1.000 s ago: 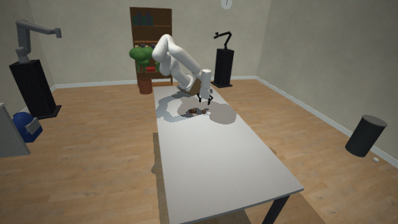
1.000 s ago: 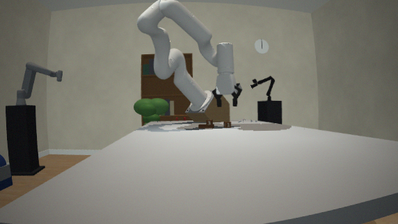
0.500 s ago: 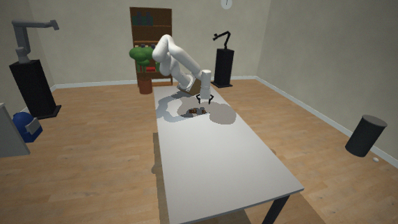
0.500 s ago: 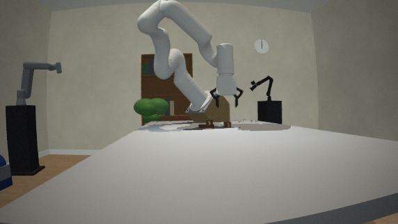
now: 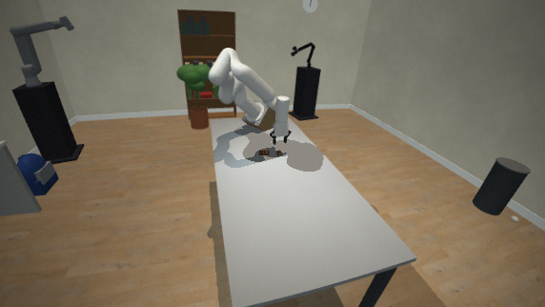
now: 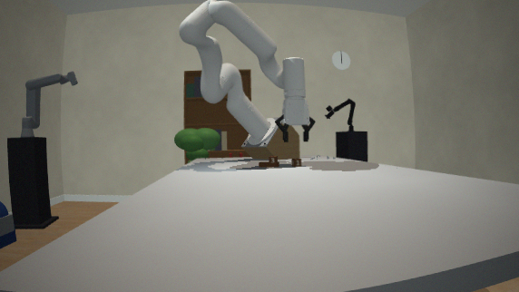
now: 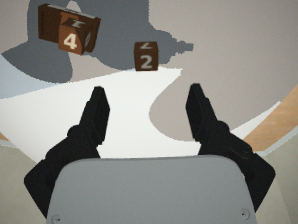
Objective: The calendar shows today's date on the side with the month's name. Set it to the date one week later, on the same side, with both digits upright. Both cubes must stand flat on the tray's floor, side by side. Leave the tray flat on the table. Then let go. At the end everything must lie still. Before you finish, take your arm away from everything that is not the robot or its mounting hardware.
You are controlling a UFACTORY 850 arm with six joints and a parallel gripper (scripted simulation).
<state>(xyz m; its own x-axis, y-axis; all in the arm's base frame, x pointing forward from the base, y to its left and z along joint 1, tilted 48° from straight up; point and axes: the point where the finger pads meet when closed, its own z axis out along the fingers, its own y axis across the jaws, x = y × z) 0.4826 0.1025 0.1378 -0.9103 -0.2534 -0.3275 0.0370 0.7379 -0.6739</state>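
Now: the brown cube 9 cm below my hand. From my hand the other things lie so: tray (10 cm below, 9 cm to the right, 5 cm behind).
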